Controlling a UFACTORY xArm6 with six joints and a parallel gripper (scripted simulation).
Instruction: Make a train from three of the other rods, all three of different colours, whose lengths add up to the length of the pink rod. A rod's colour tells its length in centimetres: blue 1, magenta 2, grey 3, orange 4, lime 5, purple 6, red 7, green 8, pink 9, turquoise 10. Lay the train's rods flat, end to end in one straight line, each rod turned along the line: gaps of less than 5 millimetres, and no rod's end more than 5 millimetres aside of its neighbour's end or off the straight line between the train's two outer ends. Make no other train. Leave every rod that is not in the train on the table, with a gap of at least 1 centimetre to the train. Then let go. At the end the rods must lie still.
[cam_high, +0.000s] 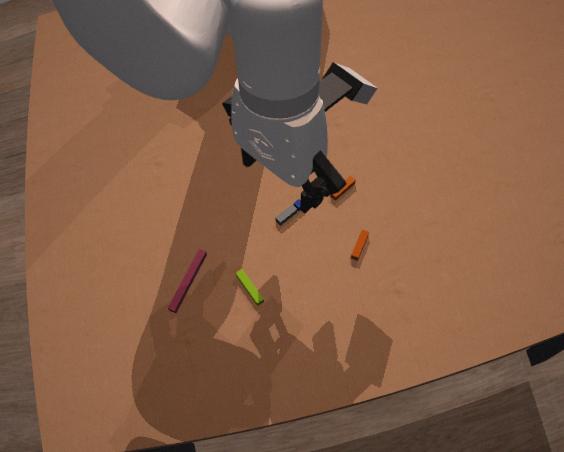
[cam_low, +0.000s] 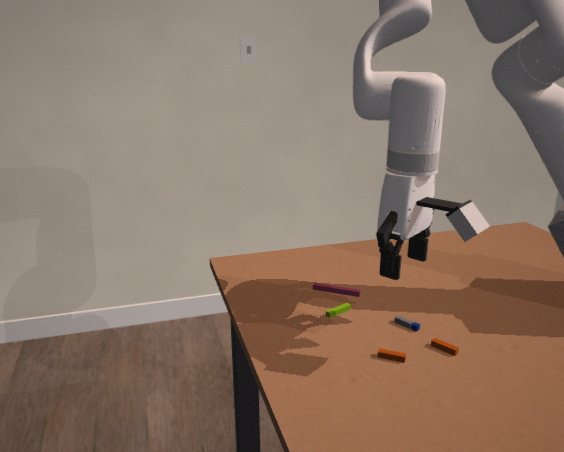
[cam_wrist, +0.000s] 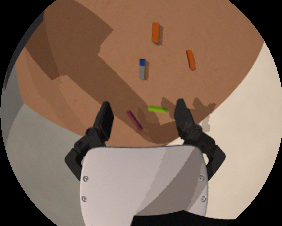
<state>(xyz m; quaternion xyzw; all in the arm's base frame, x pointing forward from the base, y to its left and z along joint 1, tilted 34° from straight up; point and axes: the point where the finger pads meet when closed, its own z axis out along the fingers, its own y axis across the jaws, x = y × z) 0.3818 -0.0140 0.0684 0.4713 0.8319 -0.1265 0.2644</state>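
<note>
My gripper is now 11 cm above the lime rod, 7 cm to the left of it and 7 cm short of it. The rest, counted from my hand: grey rod: 11 cm below, 1 cm to the left, 1 cm behind; then pink rod: 15 cm to the right, 11 cm below, 4 cm ahead; then blue rod: 11 cm below, 3 cm to the left, 1 cm behind.
</note>
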